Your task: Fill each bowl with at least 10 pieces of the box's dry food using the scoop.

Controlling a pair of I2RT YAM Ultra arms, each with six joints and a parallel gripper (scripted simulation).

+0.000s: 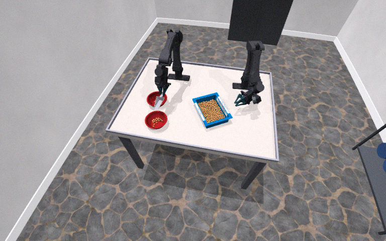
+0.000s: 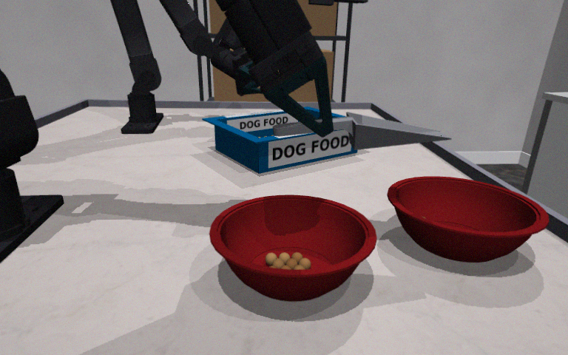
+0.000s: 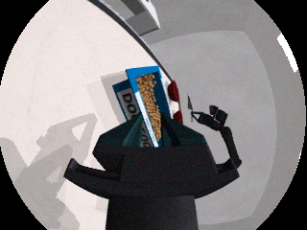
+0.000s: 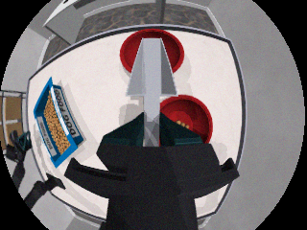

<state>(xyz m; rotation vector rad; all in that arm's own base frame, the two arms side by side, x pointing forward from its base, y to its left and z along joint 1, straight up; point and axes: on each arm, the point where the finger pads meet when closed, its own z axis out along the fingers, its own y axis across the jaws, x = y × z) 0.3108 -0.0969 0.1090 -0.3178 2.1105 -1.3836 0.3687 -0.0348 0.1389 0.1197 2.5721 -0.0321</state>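
Now: the grey scoop 40 mm ahead of my right hand and 10 mm below it. From my right hand the other things lie so: blue dog food box (370 mm to the left, 90 mm below, 20 mm behind).
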